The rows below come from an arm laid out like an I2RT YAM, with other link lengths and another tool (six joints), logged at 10 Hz.
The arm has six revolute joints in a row. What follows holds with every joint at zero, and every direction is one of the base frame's. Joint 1 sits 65.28 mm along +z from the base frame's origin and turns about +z. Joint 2 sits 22 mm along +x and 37.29 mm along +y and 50.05 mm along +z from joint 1 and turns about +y. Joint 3 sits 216.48 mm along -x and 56.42 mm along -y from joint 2 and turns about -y. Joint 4 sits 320.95 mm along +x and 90.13 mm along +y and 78.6 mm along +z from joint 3 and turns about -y. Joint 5 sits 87.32 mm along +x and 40 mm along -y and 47.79 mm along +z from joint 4 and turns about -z. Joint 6 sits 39.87 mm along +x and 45.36 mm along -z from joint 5 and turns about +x. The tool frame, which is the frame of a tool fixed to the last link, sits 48 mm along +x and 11 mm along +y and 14 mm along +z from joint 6; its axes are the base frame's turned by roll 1.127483, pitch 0.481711 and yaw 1.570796 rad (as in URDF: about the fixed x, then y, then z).
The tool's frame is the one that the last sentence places.
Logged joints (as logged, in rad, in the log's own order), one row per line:
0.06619 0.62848 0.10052 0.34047 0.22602 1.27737
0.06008 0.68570 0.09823 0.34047 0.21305 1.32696
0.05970 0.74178 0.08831 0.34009 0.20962 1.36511
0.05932 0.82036 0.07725 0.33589 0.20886 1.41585
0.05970 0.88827 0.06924 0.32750 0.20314 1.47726
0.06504 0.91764 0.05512 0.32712 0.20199 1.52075
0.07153 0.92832 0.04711 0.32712 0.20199 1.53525
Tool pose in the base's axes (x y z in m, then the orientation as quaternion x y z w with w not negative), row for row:
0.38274 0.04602 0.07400 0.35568 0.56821 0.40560 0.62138
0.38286 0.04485 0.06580 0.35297 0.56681 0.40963 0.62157
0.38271 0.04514 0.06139 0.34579 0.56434 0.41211 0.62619
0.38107 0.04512 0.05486 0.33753 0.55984 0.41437 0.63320
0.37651 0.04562 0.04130 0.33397 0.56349 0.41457 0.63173
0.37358 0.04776 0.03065 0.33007 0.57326 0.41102 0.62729
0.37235 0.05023 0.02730 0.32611 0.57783 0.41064 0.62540
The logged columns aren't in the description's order. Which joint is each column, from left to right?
Columns, left to right: joint 1, joint 4, joint 6, joint 3, joint 5, joint 2.
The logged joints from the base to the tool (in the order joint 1, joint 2, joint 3, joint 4, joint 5, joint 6), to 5 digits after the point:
0.06619 1.27737 0.34047 0.62848 0.22602 0.10052
0.06008 1.32696 0.34047 0.68570 0.21305 0.09823
0.05970 1.36511 0.34009 0.74178 0.20962 0.08831
0.05932 1.41585 0.33589 0.82036 0.20886 0.07725
0.05970 1.47726 0.32750 0.88827 0.20314 0.06924
0.06504 1.52075 0.32712 0.91764 0.20199 0.05512
0.07153 1.53525 0.32712 0.92832 0.20199 0.04711

